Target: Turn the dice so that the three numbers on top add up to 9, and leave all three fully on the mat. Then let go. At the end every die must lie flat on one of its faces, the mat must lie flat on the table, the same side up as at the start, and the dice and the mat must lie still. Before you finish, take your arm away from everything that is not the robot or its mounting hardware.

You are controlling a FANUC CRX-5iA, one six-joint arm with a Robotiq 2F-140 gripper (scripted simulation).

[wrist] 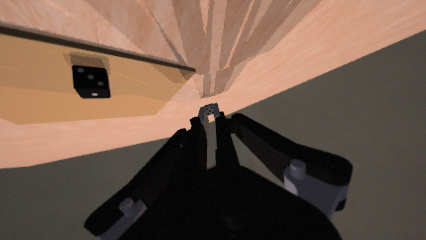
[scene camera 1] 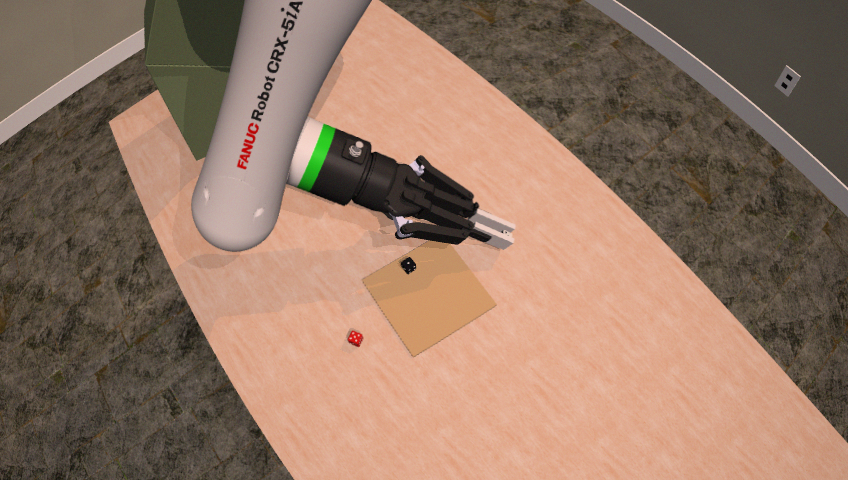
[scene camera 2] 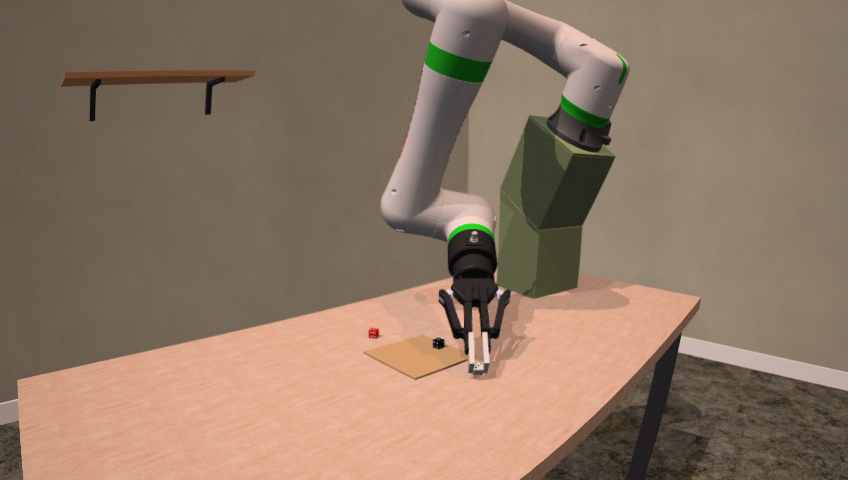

Observation:
The pictures show: the gripper, a black die and a tan square mat.
The gripper shows as well in the wrist view and in scene camera 2.

